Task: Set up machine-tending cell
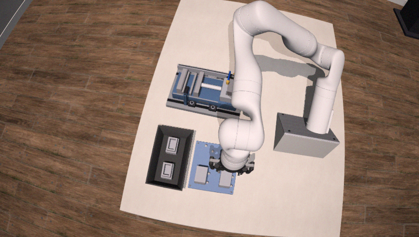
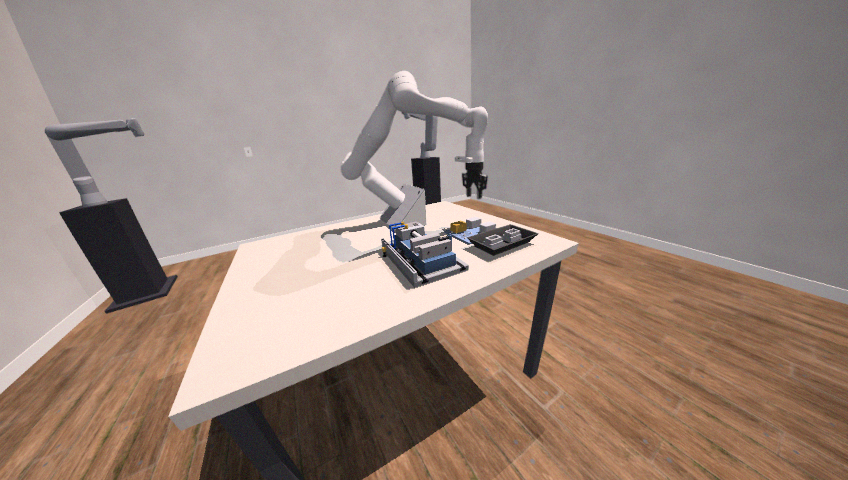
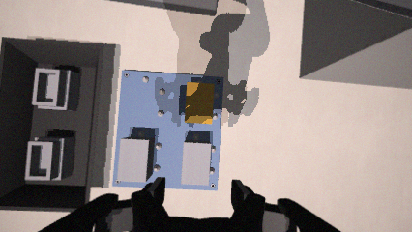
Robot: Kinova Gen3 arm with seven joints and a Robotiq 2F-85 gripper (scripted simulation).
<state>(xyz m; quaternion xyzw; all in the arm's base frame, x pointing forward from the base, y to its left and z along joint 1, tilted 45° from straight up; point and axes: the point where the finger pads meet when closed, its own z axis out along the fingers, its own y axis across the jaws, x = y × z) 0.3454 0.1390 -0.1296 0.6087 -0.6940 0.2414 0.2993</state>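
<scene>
Now: the brass blank 9 cm to the right of my hand and 13 cm below it. Also, from my hand: white rod (8 cm ahead, 36 cm to the right, 8 cm below); hose block (34 cm to the right, 8 cm below); blue vise (10 cm ahead, 36 cm to the right, 11 cm below).
</scene>
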